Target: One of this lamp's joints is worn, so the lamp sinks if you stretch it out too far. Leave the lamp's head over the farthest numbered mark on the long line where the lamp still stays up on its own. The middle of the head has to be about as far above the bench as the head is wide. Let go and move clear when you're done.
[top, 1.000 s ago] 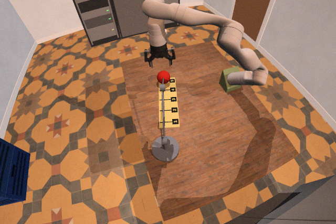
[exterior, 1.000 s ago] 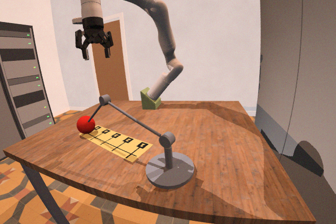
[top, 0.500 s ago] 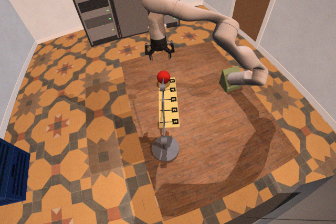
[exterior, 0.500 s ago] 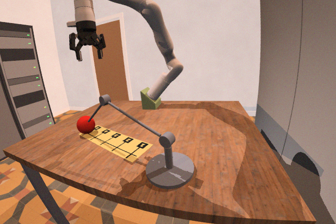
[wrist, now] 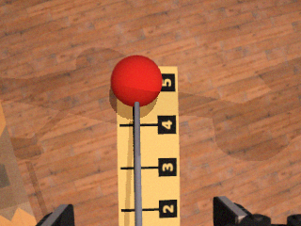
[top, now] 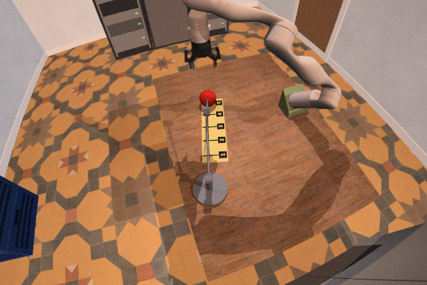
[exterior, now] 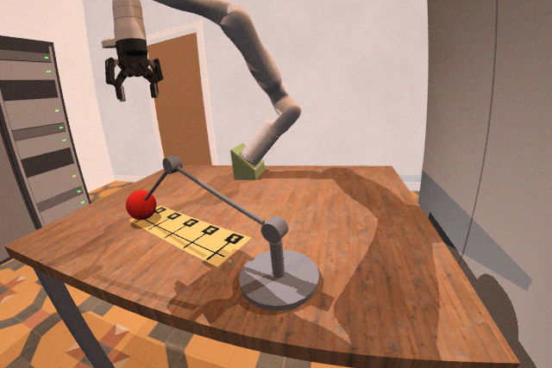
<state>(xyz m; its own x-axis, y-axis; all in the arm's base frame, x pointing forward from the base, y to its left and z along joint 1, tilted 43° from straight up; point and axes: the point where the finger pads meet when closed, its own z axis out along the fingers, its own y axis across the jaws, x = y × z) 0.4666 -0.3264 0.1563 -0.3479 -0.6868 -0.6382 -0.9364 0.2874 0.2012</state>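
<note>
Now: hand 20 mm past the yellow numbered strip, 40 mm to the right of it and 390 mm above it. From my hand the other things lie so: round grey base: 150 mm ahead, 360 mm to the left, 360 mm below.
</note>
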